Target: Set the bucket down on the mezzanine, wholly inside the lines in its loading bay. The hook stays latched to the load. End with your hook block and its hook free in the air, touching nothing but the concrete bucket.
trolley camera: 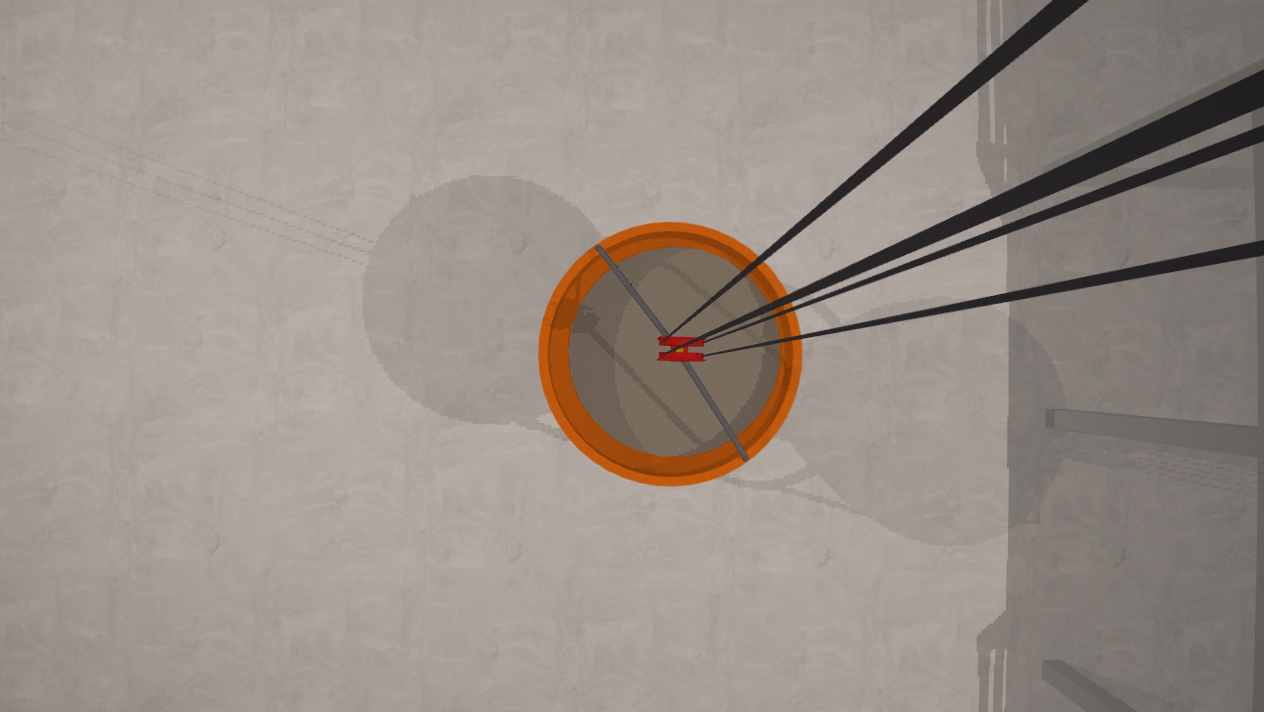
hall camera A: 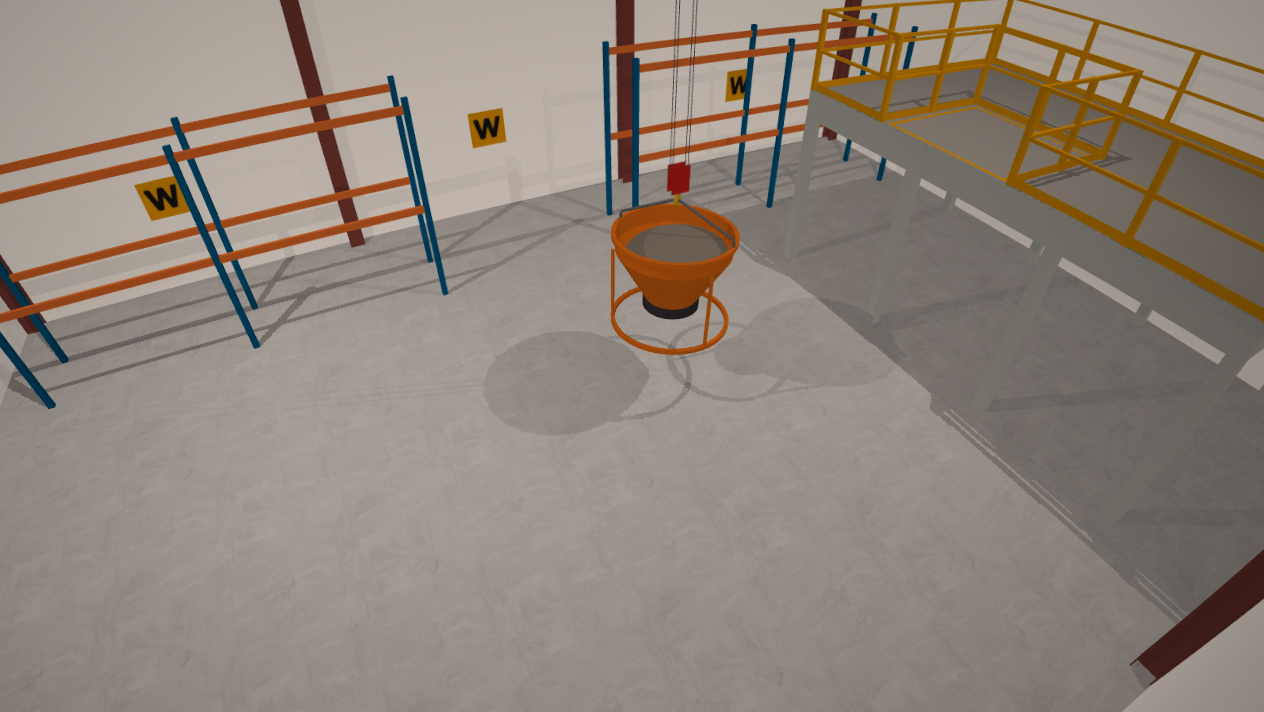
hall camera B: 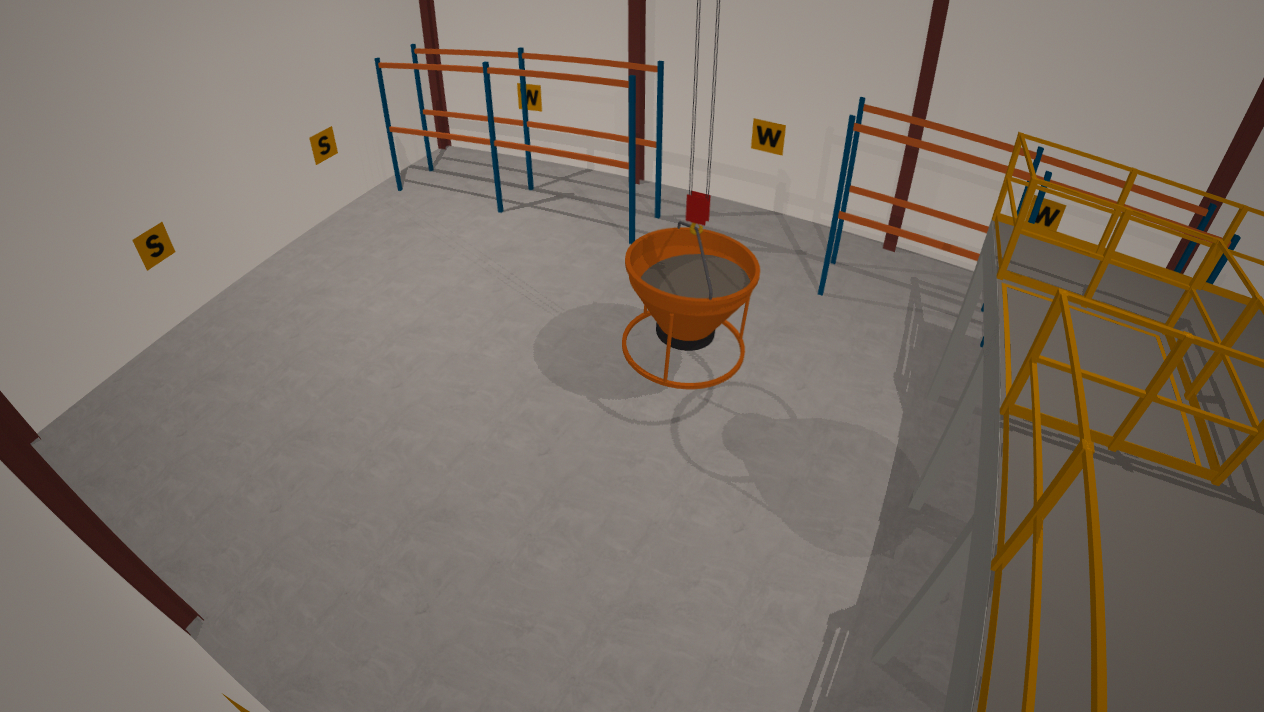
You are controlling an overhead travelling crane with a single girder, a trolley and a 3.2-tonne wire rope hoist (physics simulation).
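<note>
The orange concrete bucket point(hall camera A: 674, 281) point(hall camera B: 689, 320) point(trolley camera: 557, 353) hangs upright in the air, with its round foot ring above the floor and shadows beside it. My hook point(hall camera A: 677, 199) point(hall camera B: 697, 229) point(trolley camera: 680, 349), under the red hook block point(hall camera A: 678, 178) point(hall camera B: 697, 207), is shut on the bucket's grey bail. The mezzanine point(hall camera A: 1105, 205) point(hall camera B: 1149, 566) stands to the right of the bucket in both hall views. The loading bay's yellow lines point(hall camera A: 946, 150) point(hall camera B: 1009, 344) lie on its deck, partly behind railings. The bucket is outside the mezzanine's edge, and its foot ring looks lower than the deck.
Yellow railings point(hall camera A: 1151, 192) point(hall camera B: 1031, 477) run along the mezzanine and beside the bay. A blue and orange rack point(hall camera A: 211, 247) point(hall camera B: 492, 137) stands by the W wall. Another rack point(hall camera A: 634, 132) point(hall camera B: 836, 207) stands behind the bucket, towards the mezzanine. Grey columns carry the deck.
</note>
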